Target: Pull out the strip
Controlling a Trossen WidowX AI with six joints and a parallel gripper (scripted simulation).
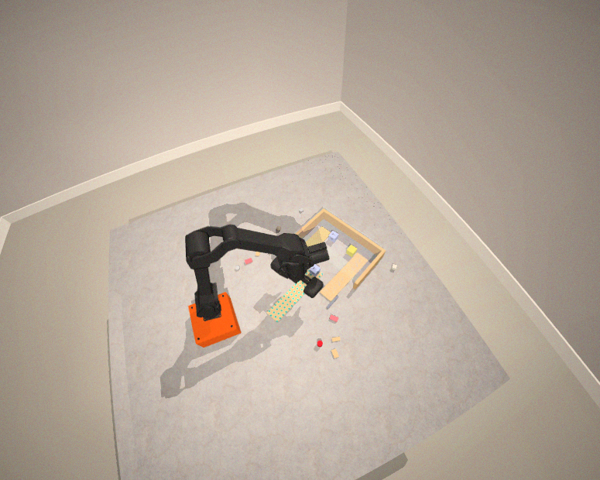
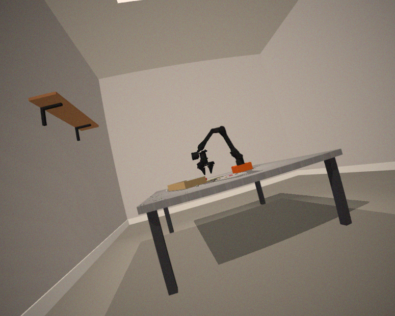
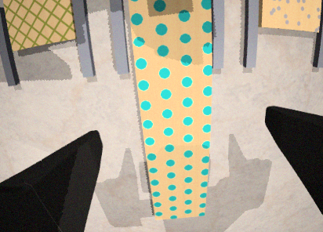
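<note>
The teal-dotted strip is 5 cm below my gripper tip, 1 cm to the right of it and 1 cm behind it. The rest, counted from my gripper tip: white block: 39 cm ahead, 5 cm below, 3 cm to the right.
</note>
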